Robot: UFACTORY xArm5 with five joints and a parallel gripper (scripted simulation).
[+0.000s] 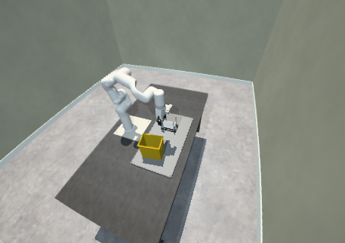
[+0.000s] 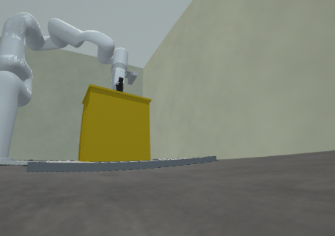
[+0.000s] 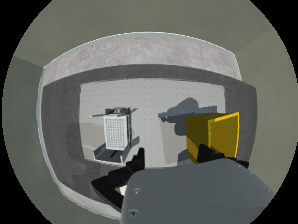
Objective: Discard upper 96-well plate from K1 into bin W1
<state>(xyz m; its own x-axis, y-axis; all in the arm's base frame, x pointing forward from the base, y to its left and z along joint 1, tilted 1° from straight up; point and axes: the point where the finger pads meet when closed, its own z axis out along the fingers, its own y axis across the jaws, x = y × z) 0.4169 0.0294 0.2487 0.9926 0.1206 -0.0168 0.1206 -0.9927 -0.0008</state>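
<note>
Now: hand 3 cm past the 96-well plate, 15 cm to the right of it and 21 cm above it. From my hand the other things lie so: yellow plastics bin W1: 1 cm behind, 18 cm to the right, 16 cm below; then K1 label: 5 cm ahead, 16 cm to the left, 23 cm below.
</note>
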